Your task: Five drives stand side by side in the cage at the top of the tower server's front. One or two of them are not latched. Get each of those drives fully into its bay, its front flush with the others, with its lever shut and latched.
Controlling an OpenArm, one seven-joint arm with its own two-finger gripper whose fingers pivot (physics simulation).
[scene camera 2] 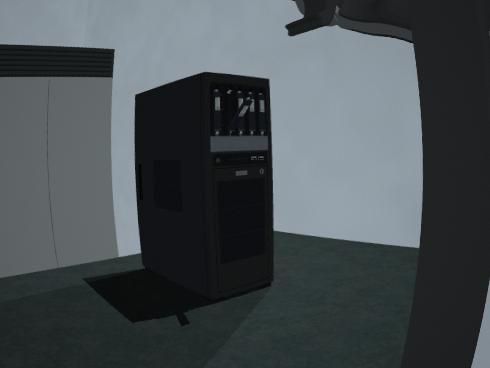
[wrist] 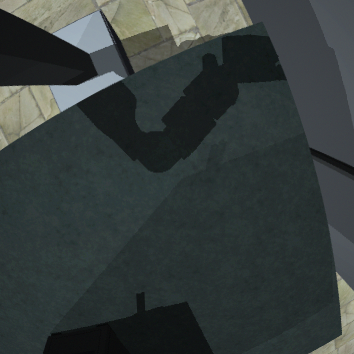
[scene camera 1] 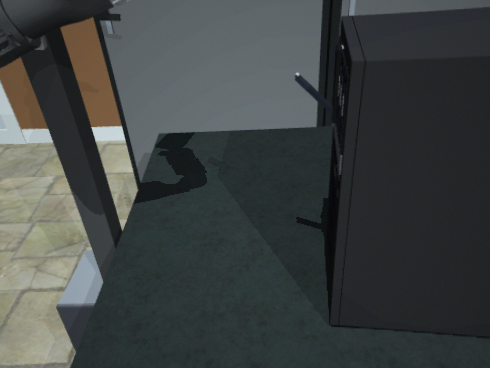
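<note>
The tower server (scene camera 1: pixel 415 175) (scene camera 2: pixel 172 150) (wrist: pixel 77 342) stands upright; a dark corner of it shows at the wrist view's bottom edge. In scene camera 2, the second drive from the left (scene camera 2: pixel 229 107) has its lever (scene camera 1: pixel 313 91) (scene camera 2: pixel 241 114) swung out, slanting up and forward from its low end at the cage. The first drive (scene camera 2: pixel 217 107), third drive (scene camera 2: pixel 240 100) and fifth drive (scene camera 2: pixel 261 106) have upright, shut levers. The open lever partly covers the fourth drive. Drive depth is unclear. One open gripper finger (scene camera 2: pixel 310 24) shows high right of the tower, apart from it; the rest is cut off.
The dark green table (scene camera 1: pixel 210 270) (scene camera 2: pixel 340 300) (wrist: pixel 225 225) bears the tower. A dark post (scene camera 1: pixel 82 150) (scene camera 2: pixel 450 175) (wrist: pixel 35 55) stands beside the table, with the arm (scene camera 1: pixel 55 17) (scene camera 2: pixel 380 17) at its top. A pale cabinet (scene camera 2: pixel 55 165) stands left of the tower in scene camera 2.
</note>
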